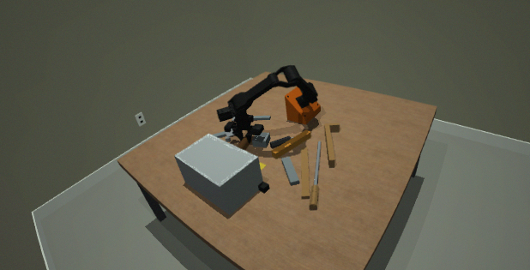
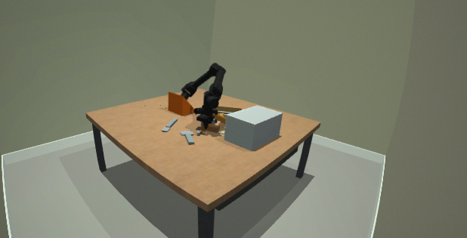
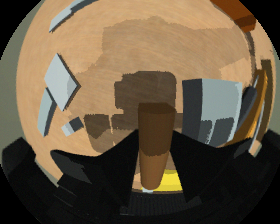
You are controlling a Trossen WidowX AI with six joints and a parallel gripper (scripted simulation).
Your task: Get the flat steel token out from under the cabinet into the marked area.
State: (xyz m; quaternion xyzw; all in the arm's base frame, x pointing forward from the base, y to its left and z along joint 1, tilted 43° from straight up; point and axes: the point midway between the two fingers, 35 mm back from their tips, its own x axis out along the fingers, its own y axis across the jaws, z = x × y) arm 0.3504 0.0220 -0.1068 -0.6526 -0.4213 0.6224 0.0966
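Now: gripper tip 5 cm to the right of the grey block, 5 cm past it and 1 cm below it. From my gripper tip the other things lie so: wooden stick 36 cm to the left, 2 cm behind; then orange bar 19 cm to the left, 12 cm behind, 1 cm above; then grey t-piece 17 cm to the right, 3 cm ahead.
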